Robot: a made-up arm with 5 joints. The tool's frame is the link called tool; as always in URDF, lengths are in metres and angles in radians. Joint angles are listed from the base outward. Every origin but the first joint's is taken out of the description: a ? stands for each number. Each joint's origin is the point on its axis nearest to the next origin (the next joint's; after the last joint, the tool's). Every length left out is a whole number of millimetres.
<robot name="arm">
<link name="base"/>
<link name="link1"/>
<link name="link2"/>
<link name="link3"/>
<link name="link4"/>
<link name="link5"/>
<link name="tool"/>
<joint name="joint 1" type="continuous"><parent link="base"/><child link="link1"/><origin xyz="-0.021 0.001 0.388" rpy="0.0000 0.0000 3.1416"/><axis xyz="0 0 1"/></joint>
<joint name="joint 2" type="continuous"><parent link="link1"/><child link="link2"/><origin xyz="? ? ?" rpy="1.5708 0.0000 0.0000"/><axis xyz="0 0 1"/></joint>
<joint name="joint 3" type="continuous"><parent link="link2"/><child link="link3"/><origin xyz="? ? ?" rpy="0.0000 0.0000 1.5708"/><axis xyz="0 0 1"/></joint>
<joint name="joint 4" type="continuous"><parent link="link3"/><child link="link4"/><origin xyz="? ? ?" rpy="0.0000 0.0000 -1.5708"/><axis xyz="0 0 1"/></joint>
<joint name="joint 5" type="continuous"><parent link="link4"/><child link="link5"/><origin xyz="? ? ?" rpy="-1.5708 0.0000 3.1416"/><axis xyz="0 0 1"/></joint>
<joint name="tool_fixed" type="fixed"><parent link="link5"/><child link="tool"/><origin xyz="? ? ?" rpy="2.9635 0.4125 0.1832"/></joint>
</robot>
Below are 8 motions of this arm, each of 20 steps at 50 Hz.
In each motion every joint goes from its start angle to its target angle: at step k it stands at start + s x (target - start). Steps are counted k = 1, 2, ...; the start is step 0. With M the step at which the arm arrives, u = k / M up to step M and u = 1 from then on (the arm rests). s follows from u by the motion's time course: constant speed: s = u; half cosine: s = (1 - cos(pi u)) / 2; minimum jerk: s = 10 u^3 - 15 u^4 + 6 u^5.
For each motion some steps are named. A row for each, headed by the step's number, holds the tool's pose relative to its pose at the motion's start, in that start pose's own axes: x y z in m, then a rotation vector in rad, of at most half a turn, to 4 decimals.
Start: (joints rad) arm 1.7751 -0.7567 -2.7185 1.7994 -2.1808
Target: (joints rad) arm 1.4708 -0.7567 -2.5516 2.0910 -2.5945
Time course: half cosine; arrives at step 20
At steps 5, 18, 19, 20:
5: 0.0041 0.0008 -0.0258 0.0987 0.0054 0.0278
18: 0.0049 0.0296 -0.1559 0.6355 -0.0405 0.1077
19: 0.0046 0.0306 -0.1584 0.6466 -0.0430 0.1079
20: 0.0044 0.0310 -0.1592 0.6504 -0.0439 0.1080

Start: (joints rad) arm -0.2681 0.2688 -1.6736 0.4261 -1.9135
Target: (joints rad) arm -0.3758 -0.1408 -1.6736 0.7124 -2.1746
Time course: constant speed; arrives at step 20
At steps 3, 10, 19, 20:
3: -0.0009 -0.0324 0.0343 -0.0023 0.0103 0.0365
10: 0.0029 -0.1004 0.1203 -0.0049 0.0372 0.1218
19: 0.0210 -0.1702 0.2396 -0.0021 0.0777 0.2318
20: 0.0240 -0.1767 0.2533 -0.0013 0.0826 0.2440

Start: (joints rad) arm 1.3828 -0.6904 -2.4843 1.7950 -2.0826
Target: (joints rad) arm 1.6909 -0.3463 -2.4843 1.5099 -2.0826
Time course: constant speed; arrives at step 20
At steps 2, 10, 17, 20:
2: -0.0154 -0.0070 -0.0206 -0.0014 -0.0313 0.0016
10: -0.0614 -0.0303 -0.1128 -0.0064 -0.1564 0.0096
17: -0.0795 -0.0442 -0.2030 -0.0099 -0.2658 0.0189
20: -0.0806 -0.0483 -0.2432 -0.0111 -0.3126 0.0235

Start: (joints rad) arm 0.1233 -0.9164 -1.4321 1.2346 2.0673
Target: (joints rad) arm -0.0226 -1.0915 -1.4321 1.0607 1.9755
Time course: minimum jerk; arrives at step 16
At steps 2, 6, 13, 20:
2: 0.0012 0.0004 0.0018 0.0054 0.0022 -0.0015
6: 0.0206 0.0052 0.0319 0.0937 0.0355 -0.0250
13: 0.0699 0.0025 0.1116 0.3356 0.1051 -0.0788
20: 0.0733 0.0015 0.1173 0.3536 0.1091 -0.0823

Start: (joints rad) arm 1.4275 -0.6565 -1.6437 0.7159 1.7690
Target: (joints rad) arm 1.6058 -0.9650 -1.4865 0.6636 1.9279
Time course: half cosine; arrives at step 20
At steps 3, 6, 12, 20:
3: -0.0007 -0.0008 0.0091 0.0025 0.0149 -0.0083
6: -0.0016 -0.0029 0.0343 0.0088 0.0566 -0.0314
12: 0.0034 -0.0101 0.1064 0.0206 0.1825 -0.1017
20: 0.0149 -0.0162 0.1588 0.0229 0.2819 -0.1574

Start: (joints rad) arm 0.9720 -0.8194 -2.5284 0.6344 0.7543
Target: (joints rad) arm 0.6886 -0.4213 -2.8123 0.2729 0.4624
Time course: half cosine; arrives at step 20
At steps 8, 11, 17, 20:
8: -0.0516 0.0024 -0.0199 0.1162 -0.1093 0.1411
11: -0.0846 -0.0016 -0.0334 0.1933 -0.1826 0.2385
17: -0.1326 -0.0165 -0.0544 0.3136 -0.2977 0.3950
20: -0.1392 -0.0195 -0.0575 0.3313 -0.3147 0.4185

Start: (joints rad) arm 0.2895 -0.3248 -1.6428 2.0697 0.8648
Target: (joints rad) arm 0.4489 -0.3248 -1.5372 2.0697 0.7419
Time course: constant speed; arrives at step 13
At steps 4, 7, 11, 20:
4: -0.0235 0.0193 -0.0053 0.0064 -0.0046 0.0923
7: -0.0421 0.0329 -0.0094 0.0110 -0.0082 0.1614
11: -0.0679 0.0498 -0.0149 0.0166 -0.0131 0.2535
20: -0.0813 0.0578 -0.0177 0.0192 -0.0156 0.2996

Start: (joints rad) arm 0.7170 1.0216 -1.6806 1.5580 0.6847
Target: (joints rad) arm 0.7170 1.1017 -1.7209 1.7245 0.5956
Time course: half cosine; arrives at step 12
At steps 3, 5, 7, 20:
3: -0.0022 0.0007 -0.0053 -0.0158 0.0156 0.0243
5: -0.0057 0.0017 -0.0132 -0.0395 0.0401 0.0614
7: -0.0098 0.0027 -0.0222 -0.0661 0.0694 0.1040
20: -0.0157 0.0037 -0.0348 -0.1031 0.1129 0.1646

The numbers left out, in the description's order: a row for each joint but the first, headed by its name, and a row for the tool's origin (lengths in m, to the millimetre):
joint 2: -0.012 -0.038 0.000
joint 3: -0.019 0.213 0.000
joint 4: -0.586 0.108 0.000
joint 5: -0.077 -0.107 0.000
tool: -0.006 0.017 0.000

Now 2 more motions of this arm.
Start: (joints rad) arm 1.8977 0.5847 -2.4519 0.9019 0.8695
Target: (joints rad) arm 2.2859 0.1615 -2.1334 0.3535 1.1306
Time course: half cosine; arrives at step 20
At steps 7, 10, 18, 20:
7: -0.0324 0.0444 0.0873 0.1763 0.0164 -0.0961
10: -0.0549 0.0705 0.1642 0.3204 0.0494 -0.1842
18: -0.0857 0.0927 0.3300 0.6083 0.1734 -0.3883
20: -0.0866 0.0927 0.3385 0.6225 0.1817 -0.3994

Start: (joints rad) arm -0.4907 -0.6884 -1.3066 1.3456 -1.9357
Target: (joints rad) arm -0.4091 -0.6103 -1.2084 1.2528 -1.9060
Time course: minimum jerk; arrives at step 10
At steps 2, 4, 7, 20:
2: -0.0004 0.0008 -0.0069 0.0047 -0.0036 -0.0005
4: -0.0015 0.0051 -0.0376 0.0260 -0.0197 -0.0024
7: -0.0010 0.0178 -0.0988 0.0694 -0.0504 -0.0056
20: 0.0000 0.0229 -0.1179 0.0833 -0.0596 -0.0063

